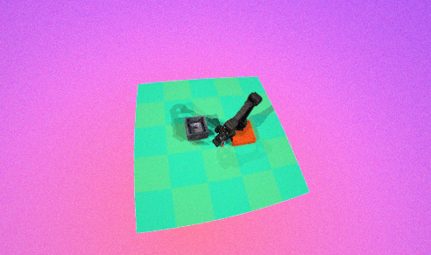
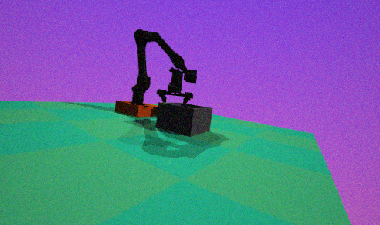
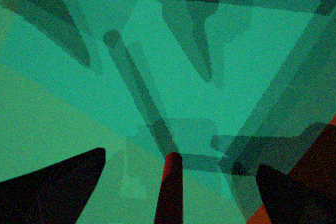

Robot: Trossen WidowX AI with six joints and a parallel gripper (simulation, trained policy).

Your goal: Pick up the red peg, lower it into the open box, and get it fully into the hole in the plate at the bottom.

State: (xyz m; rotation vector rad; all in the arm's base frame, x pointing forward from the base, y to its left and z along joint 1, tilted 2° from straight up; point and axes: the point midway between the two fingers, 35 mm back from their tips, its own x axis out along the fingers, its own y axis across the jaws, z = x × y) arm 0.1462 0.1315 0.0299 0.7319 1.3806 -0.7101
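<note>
Now: the red peg 1 cm behind my gripper tip, 2 cm to the left of it and 1 cm below it. Round my gripper tip: grey box (20 cm ahead, 11 cm to the right, 2 cm below); plate (20 cm ahead, 11 cm to the right).
</note>
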